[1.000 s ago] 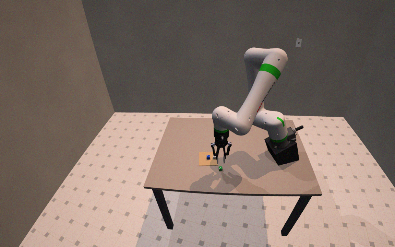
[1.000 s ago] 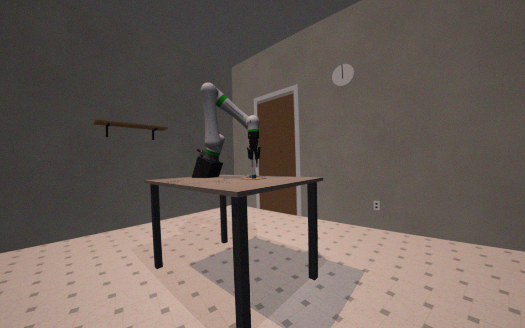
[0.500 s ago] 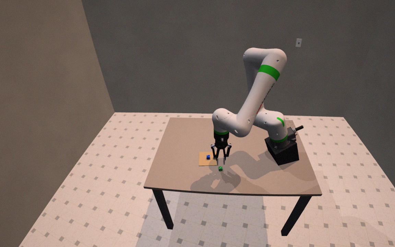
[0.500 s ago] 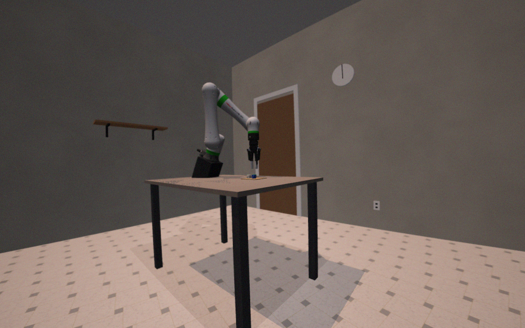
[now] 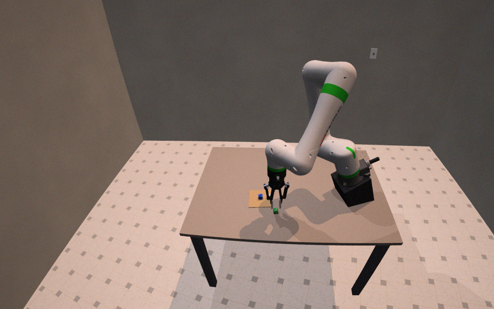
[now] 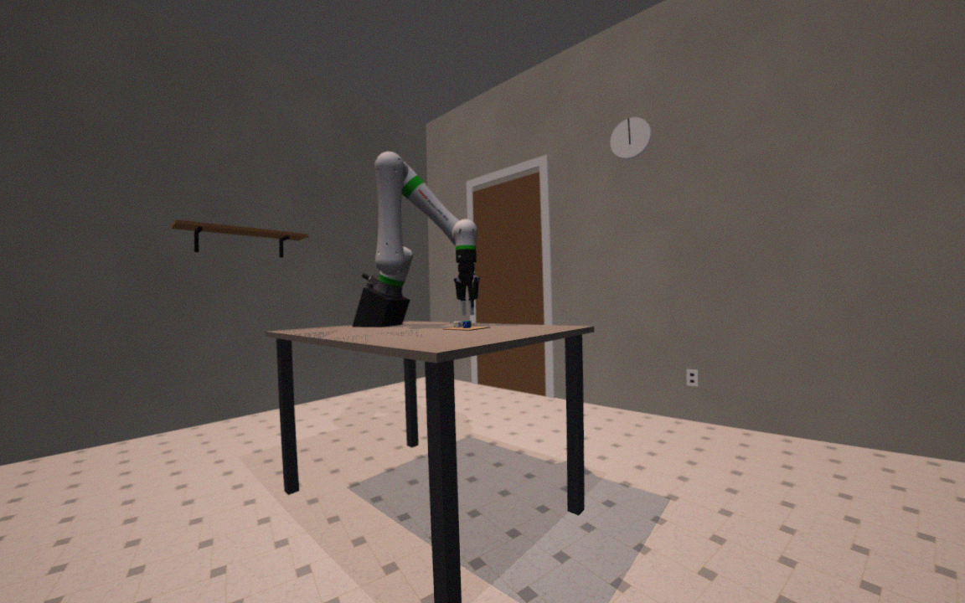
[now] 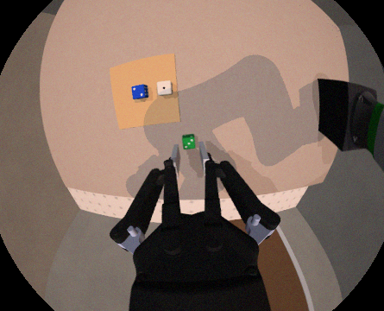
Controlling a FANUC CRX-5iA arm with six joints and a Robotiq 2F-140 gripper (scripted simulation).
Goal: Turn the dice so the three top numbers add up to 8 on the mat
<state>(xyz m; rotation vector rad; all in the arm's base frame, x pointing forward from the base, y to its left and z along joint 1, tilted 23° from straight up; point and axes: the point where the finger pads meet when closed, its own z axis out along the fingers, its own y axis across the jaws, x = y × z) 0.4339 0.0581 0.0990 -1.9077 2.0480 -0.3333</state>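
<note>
Right now my hand is 70 mm above the green die. The rest, counted from my hand: mat 120 mm to the right, 80 mm below, 70 mm ahead; then blue die 120 mm to the right, 70 mm below, 70 mm ahead; then white die 120 mm to the right, 70 mm below, 20 mm ahead.
</note>
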